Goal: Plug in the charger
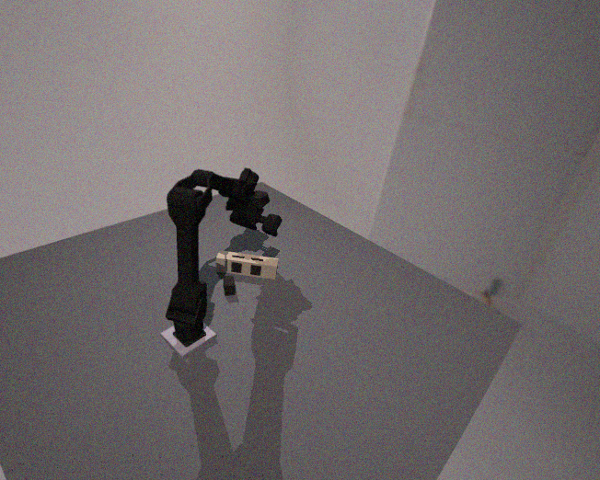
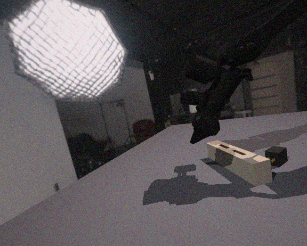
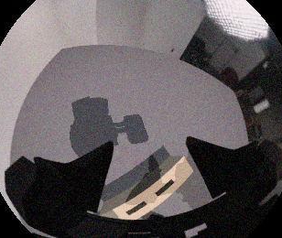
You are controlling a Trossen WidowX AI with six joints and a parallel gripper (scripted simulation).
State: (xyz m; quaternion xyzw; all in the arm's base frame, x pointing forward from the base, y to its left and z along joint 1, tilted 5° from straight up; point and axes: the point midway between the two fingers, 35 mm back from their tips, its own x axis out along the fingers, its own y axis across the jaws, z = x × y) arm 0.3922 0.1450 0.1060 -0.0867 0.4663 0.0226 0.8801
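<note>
Now: the two-prong charger 20 cm behind my gripper tip, 9 cm below it and 5 cm to the right of it.
</note>
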